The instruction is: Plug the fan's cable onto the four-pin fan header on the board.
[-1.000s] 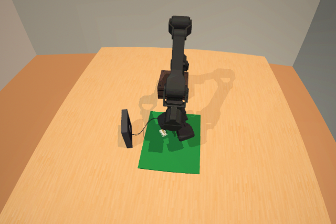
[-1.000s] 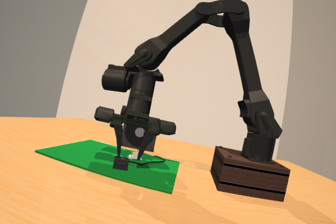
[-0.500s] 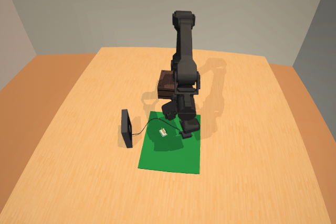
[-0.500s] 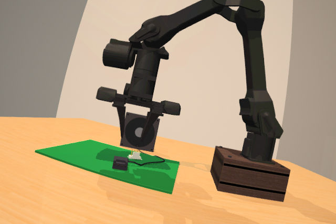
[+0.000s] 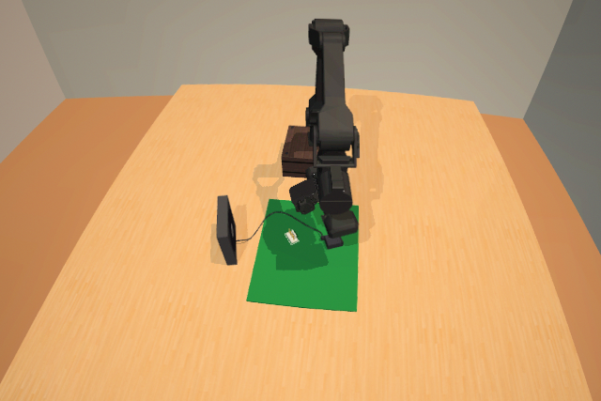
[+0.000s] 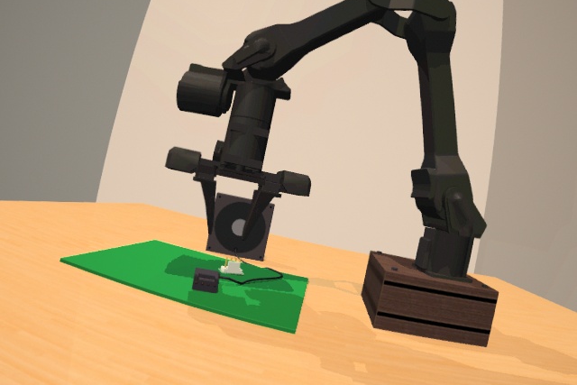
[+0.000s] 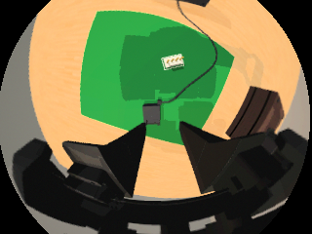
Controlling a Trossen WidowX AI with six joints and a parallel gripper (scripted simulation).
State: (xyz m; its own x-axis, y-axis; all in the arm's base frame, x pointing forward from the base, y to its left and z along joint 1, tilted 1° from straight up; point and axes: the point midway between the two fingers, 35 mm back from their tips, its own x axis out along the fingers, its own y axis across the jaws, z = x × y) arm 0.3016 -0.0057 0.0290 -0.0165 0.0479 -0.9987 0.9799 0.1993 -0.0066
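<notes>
Now: the dark plug 10 mm ahead of my gripper tip, 10 mm to the left of it and 60 mm below it. Round my gripper tip: green board 30 mm ahead, 50 mm to the right, 80 mm below; black fan 230 mm to the right, 10 mm below.
</notes>
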